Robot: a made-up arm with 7 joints.
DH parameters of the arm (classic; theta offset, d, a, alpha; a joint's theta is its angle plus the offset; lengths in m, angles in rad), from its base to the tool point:
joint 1: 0 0.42 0 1.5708
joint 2: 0 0.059 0 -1.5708
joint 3: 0 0.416 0.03 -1.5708
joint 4: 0 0.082 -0.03 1.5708
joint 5: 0 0.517 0 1.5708
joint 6: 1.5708 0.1 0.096 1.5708
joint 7: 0 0.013 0 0
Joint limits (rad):
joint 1: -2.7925..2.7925
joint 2: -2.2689..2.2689
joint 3: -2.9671..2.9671
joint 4: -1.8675..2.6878
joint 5: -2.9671..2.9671
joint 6: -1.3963..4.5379
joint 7: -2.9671..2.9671
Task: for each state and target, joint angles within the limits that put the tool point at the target. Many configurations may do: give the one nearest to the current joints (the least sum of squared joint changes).
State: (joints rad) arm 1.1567 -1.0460 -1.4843 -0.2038 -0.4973 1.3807 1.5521
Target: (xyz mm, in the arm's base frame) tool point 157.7 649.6 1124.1
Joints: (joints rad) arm 1.1874 -0.7423 -1.4362 -0.0536 -0.4692 1.2572 1.5521
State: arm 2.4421 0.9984 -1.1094 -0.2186 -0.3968 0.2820 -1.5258
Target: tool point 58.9 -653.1 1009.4
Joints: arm 2.3191 0.5977 -1.3524 -0.7821 -0.4729 0.4108 -1.5258
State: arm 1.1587 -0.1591 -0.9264 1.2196 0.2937 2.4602 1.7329
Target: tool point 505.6 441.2 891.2
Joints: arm 1.3159 -0.4889 -0.7914 1.1511 0.2411 2.3595 1.7329
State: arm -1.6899 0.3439 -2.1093 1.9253 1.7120 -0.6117 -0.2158
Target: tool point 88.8 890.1 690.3
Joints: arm -2.3077 0.7350 -2.4781 1.0199 1.8081 -0.4331 -0.2158
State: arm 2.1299 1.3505 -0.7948 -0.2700 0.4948 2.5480 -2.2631
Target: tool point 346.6 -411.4 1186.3
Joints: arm 2.0354 0.5966 -0.7404 0.1657 0.4647 1.8089 -2.2631
